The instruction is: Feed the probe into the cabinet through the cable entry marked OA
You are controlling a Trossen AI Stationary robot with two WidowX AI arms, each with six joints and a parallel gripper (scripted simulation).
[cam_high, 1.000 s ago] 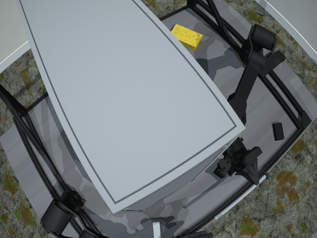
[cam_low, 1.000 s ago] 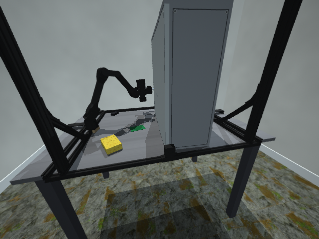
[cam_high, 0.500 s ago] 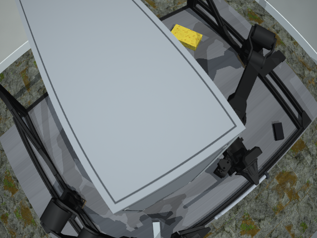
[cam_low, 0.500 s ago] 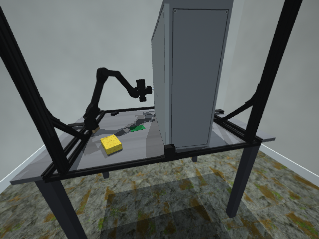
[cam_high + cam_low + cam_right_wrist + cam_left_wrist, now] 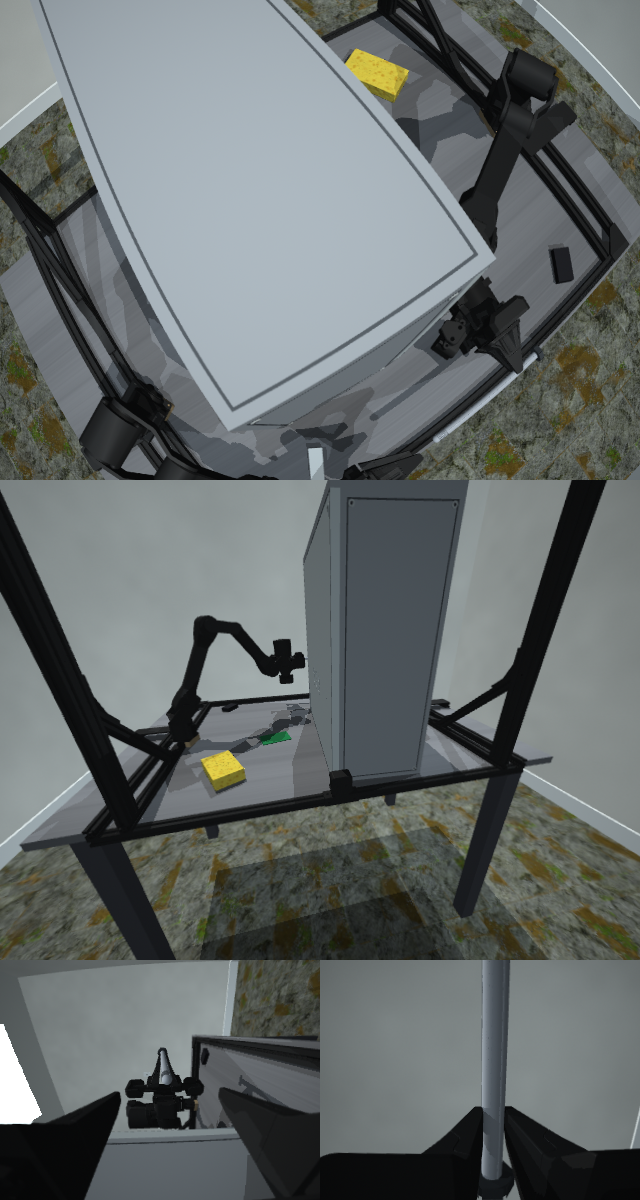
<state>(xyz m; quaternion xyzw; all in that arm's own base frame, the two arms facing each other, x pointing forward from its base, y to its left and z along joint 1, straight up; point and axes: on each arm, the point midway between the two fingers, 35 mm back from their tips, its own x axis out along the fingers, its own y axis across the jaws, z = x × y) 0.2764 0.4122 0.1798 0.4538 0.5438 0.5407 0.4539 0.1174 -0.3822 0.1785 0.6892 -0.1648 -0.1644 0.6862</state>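
Right now the probe is 3 cm ahead of my left hand and 6 cm to the right of it.
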